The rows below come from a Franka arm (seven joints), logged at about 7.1 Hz.
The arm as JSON. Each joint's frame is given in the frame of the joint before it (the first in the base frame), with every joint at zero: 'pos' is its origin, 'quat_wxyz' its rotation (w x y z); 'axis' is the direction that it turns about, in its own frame. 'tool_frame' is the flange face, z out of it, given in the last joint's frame.
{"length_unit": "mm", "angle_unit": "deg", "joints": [
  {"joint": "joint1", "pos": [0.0, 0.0, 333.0], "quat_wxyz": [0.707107, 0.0, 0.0, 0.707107], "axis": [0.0, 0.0, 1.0]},
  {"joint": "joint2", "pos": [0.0, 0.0, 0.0], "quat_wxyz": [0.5, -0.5, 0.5, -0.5], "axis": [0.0, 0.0, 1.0]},
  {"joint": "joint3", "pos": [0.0, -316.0, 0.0], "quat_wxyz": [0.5, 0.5, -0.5, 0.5], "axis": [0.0, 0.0, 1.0]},
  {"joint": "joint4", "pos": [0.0, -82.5, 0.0], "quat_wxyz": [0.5, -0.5, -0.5, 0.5], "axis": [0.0, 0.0, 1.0]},
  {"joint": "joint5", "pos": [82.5, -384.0, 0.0], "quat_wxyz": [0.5, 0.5, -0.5, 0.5], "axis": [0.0, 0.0, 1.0]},
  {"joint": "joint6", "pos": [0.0, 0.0, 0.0], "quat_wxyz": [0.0, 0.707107, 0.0, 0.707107], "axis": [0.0, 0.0, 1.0]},
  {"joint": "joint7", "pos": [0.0, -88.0, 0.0], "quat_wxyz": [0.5, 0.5, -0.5, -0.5], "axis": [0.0, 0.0, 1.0]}
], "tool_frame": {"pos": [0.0, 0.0, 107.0], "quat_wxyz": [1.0, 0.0, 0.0, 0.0]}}
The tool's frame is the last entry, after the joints.
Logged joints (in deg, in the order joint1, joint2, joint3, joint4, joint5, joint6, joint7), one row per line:
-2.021 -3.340 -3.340 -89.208 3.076 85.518 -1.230
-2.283 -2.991 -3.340 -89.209 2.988 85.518 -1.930
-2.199 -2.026 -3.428 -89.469 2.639 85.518 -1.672
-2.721 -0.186 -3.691 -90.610 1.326 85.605 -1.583
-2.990 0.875 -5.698 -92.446 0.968 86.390 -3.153
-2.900 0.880 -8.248 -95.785 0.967 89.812 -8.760
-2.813 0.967 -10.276 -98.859 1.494 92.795 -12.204
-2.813 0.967 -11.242 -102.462 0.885 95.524 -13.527
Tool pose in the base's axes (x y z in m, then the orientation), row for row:
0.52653 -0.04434 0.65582 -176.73 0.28 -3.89
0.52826 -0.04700 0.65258 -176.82 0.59 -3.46
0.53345 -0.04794 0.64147 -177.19 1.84 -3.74
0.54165 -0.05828 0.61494 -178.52 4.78 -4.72
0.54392 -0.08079 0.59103 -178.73 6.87 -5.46
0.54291 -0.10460 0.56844 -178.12 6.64 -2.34
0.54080 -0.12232 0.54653 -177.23 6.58 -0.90
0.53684 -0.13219 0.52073 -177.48 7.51 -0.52
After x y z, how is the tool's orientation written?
As angles about the fixed x, y, z axes (roll, pitch, yaw), in degrees.
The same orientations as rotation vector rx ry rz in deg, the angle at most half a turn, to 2 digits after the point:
-176.62 6.01 0.26
-176.72 5.36 0.76
-177.01 5.85 2.70
-178.02 7.43 7.34
-177.88 8.60 10.58
-177.65 3.80 10.25
-176.89 1.64 10.13
-177.07 1.06 11.60

